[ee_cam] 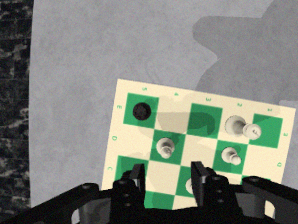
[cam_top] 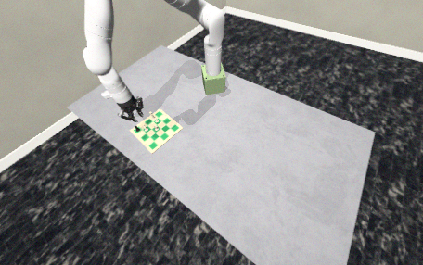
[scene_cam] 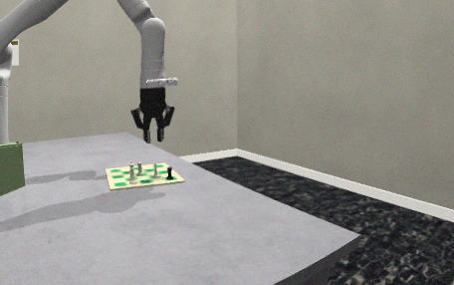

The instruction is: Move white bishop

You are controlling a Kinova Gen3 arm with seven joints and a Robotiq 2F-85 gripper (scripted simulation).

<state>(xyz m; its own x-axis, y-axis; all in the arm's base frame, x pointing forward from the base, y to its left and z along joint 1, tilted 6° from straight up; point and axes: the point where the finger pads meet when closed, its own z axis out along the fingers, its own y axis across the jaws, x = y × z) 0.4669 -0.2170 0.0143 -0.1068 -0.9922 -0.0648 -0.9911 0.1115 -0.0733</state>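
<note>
Now: the black piece 20 mm ahead of my hand, 50 mm to the right of it and 110 mm below it. The rest, counted from my hand: crowned white chess piece: 90 mm behind, 10 mm to the right, 90 mm below.
</note>
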